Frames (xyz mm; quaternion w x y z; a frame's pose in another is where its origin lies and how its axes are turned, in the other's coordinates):
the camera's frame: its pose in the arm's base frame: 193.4 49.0 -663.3 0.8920 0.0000 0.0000 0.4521
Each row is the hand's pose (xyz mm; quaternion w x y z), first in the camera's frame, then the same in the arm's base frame.
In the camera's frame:
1: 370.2 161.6 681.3 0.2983 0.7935 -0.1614 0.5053
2: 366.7 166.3 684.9 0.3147 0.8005 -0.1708 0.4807
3: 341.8 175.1 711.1 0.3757 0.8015 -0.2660 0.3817
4: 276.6 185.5 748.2 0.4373 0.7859 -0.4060 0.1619
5: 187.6 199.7 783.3 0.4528 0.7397 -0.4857 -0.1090
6: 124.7 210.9 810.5 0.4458 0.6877 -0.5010 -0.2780
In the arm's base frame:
1: 281.9 443.1 18.0 0.0376 0.7807 0.2148 0.5856
2: 276.1 443.1 21.6 0.0634 0.7912 0.2095 0.5710
3: 254.3 428.2 47.8 0.1626 0.8352 0.1251 0.5103
4: 207.3 381.8 84.9 0.3169 0.8846 -0.0068 0.3421
5: 143.3 318.4 120.0 0.4532 0.8794 -0.0988 0.1075
6: 97.0 274.3 147.2 0.5233 0.8399 -0.1360 -0.0464

